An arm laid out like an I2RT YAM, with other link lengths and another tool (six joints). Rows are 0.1 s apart.
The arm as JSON. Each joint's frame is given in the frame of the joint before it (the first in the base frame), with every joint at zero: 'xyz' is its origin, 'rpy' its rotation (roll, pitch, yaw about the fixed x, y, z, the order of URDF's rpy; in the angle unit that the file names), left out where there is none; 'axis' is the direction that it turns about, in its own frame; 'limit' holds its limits. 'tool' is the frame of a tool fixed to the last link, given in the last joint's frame.
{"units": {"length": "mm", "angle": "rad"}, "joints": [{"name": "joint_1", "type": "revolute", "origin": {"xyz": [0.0, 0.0, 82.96]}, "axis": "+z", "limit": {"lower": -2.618, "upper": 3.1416}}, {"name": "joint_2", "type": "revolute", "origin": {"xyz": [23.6, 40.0, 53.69], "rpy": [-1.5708, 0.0, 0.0]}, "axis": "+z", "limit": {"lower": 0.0, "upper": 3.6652}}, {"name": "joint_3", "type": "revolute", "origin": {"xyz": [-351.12, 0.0, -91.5], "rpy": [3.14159, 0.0, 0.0]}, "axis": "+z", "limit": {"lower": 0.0, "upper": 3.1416}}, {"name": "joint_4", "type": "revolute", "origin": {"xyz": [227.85, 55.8, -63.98]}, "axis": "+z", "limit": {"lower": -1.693, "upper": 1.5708}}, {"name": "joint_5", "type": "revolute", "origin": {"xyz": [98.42, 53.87, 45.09], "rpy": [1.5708, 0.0, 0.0]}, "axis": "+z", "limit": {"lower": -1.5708, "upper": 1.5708}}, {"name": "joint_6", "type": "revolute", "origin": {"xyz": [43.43, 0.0, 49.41], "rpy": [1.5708, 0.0, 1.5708]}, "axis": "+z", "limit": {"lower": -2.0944, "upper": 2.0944}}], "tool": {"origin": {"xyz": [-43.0, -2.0, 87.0], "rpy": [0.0, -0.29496, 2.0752]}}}
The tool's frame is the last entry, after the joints.
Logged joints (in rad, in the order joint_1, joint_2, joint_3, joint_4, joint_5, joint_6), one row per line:
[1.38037, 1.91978, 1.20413, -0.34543, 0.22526, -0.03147]
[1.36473, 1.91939, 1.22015, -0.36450, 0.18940, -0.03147]
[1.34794, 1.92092, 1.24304, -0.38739, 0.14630, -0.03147]
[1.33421, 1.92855, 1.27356, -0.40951, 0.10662, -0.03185]
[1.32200, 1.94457, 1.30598, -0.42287, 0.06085, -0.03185]
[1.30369, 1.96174, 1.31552, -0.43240, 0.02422, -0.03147]
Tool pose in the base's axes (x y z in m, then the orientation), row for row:
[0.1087, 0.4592, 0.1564, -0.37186, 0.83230, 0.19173, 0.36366]
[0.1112, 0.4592, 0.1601, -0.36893, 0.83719, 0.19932, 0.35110]
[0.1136, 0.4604, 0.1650, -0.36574, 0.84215, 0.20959, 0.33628]
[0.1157, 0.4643, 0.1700, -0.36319, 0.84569, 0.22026, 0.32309]
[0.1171, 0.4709, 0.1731, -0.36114, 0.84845, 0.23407, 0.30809]
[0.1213, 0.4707, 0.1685, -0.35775, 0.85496, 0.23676, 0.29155]
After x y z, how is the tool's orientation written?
As a quaternion, x y z w.
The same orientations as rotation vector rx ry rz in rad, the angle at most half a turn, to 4 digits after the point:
[-0.9569, 2.1418, 0.4934]
[-0.9551, 2.1674, 0.5160]
[-0.9537, 2.1959, 0.5465]
[-0.9531, 2.2194, 0.5780]
[-0.9548, 2.2432, 0.6188]
[-0.9537, 2.2791, 0.6311]

